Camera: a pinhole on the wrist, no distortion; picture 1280 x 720 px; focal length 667.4 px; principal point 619.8 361.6 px. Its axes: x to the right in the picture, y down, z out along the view. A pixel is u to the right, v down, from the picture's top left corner.
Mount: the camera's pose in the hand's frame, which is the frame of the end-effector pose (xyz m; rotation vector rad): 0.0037 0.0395 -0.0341 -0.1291 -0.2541 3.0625
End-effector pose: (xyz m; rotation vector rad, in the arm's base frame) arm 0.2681 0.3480 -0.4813 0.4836 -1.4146 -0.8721
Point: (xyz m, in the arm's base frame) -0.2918 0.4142 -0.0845
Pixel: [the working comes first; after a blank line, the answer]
In the camera's frame: -0.2764 -0.2889 0.5844

304 32
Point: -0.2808 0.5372 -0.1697
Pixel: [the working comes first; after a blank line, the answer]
In the camera's frame: -0.1271 -0.2944 0.5980

478 33
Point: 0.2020 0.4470 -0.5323
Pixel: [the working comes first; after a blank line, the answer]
In the camera's frame: 0.0958 0.0196 0.1242

1135 467
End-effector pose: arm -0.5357 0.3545 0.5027 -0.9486 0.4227 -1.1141
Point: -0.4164 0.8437 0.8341
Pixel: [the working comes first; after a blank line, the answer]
In the camera's frame: 0.2847 0.1142 0.5644

957 497
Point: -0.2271 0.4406 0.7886
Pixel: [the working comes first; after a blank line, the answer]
In the camera's frame: -0.1336 0.0056 0.4480

421 370
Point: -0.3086 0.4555 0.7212
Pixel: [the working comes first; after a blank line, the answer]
In the camera's frame: -0.0684 0.0134 0.3638

494 386
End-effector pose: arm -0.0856 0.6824 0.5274 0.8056 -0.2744 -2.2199
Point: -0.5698 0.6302 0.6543
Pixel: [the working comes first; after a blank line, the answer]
In the camera's frame: -0.2779 0.1397 0.4473

205 570
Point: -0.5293 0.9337 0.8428
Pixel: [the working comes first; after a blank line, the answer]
In the camera's frame: 0.0293 0.2488 0.5989

653 639
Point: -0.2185 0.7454 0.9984
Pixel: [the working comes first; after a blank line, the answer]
In the camera's frame: 0.1620 -0.1056 0.4844

843 216
